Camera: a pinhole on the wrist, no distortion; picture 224 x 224 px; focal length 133.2 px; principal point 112.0 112.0 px. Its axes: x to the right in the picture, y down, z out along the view. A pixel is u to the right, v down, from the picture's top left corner.
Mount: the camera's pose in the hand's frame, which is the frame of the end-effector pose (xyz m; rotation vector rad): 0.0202 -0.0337 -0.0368 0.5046 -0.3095 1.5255
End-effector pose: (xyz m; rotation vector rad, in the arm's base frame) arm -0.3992 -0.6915 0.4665 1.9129 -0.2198 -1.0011
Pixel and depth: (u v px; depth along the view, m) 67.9 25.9 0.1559
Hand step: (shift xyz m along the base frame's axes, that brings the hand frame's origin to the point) 0.0091 -0.0264 -0.2119
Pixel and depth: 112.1 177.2 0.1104
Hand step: -0.0816 0.0175 -0.0756
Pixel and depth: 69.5 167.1 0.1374
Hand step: -0.0961 0.0452 -0.1167
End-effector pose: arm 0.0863 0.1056 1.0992 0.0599 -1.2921 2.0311
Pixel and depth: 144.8 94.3 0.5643
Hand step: -0.1751 -0.2739 0.4658
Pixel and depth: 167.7 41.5 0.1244
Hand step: -0.0757 -0.0041 0.1216
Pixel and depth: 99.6 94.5 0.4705
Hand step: -0.0315 -0.1267 0.4562
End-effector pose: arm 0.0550 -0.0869 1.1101 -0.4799 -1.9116 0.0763
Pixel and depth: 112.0 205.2 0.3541
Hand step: -0.2757 -0.2135 -0.2179
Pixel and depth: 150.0 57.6 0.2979
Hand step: -0.3093 0.0121 0.0901
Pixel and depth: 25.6 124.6 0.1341
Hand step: -0.0913 -0.1474 0.0520
